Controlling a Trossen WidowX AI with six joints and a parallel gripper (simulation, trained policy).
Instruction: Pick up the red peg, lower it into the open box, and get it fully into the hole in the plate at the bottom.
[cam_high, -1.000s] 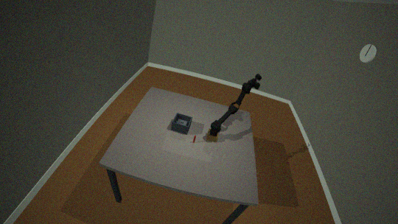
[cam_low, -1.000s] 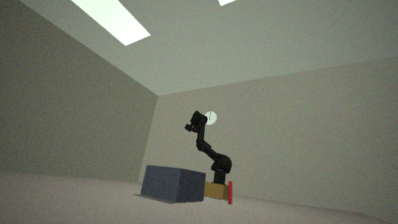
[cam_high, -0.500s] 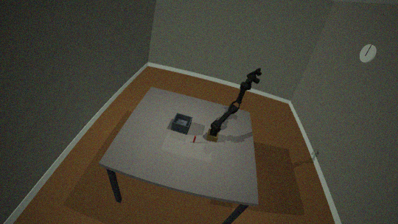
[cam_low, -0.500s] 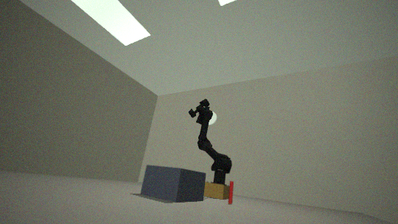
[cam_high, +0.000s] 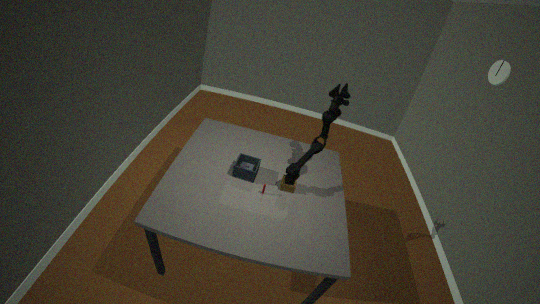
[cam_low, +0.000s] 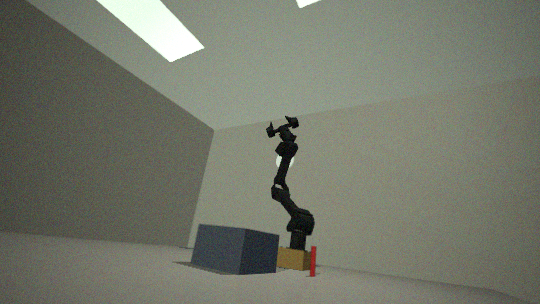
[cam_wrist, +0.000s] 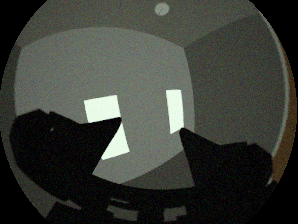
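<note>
My gripper tip is 340 mm short of the red peg, 360 mm to the right of it and 730 mm above it. The rest, counted from my gripper tip: dark blue box: 490 mm ahead, 190 mm to the left, 740 mm below; then grey plate: 490 mm ahead, 190 mm to the left, 720 mm below.
</note>
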